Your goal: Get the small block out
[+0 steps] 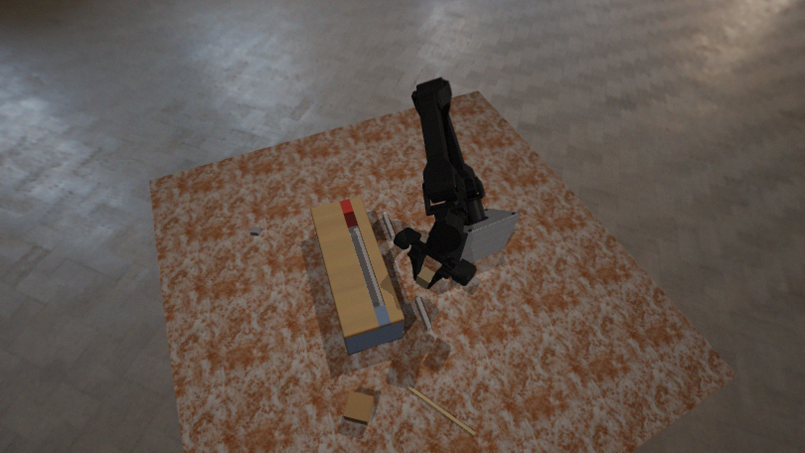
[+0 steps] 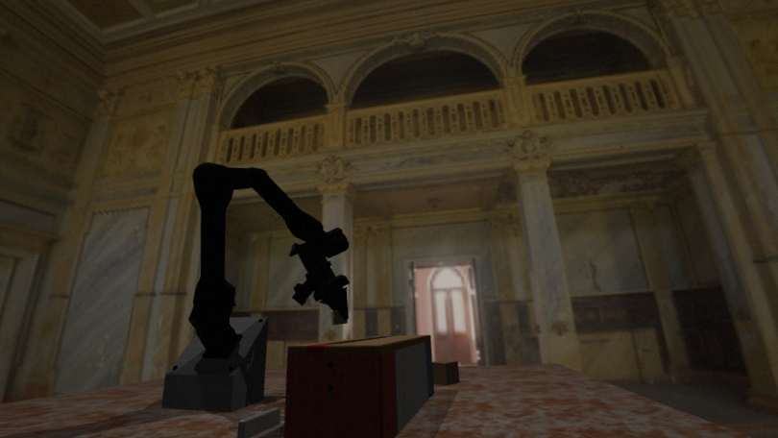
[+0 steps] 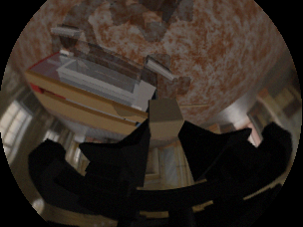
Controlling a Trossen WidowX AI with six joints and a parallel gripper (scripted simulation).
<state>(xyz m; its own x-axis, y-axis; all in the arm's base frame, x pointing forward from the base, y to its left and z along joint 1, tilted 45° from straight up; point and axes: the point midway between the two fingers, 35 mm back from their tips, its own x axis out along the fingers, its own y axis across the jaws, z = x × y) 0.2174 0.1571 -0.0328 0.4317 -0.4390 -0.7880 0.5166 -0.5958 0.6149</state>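
Right now my gripper tip is 10 mm to the left of the tan block, 10 mm below it and 10 mm past it. The rest, counted from my gripper tip: thin wooden stick: 240 mm to the left, 170 mm below, 50 mm ahead; then box: 150 mm to the right, 110 mm below, 80 mm ahead; then grey piece: 430 mm to the right, 340 mm ahead, 160 mm below.
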